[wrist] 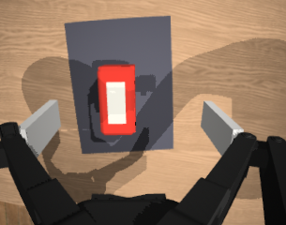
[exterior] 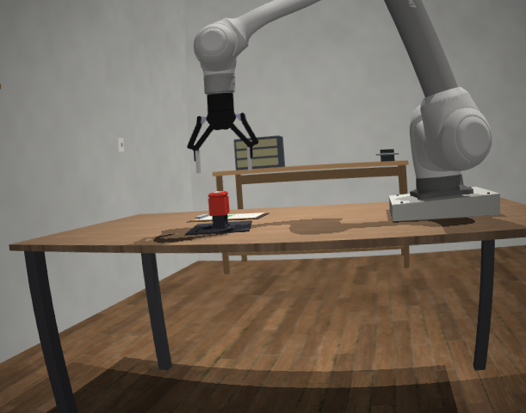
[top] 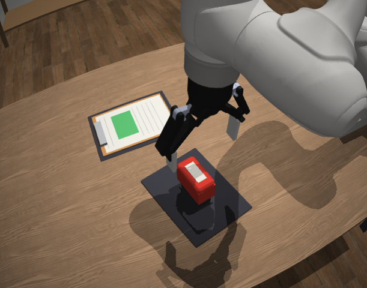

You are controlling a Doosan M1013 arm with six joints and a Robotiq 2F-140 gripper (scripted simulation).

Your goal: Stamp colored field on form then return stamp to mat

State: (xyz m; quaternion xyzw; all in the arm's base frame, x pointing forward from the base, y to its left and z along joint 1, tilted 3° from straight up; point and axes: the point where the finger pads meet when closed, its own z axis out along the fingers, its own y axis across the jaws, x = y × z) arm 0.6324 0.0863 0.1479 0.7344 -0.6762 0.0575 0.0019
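Now: the red stamp 120 mm below my hand and 20 mm ahead of it. Also, from my hand: mat (170 mm below, 20 mm ahead); clipboard (290 mm to the right, 160 mm below, 80 mm ahead).
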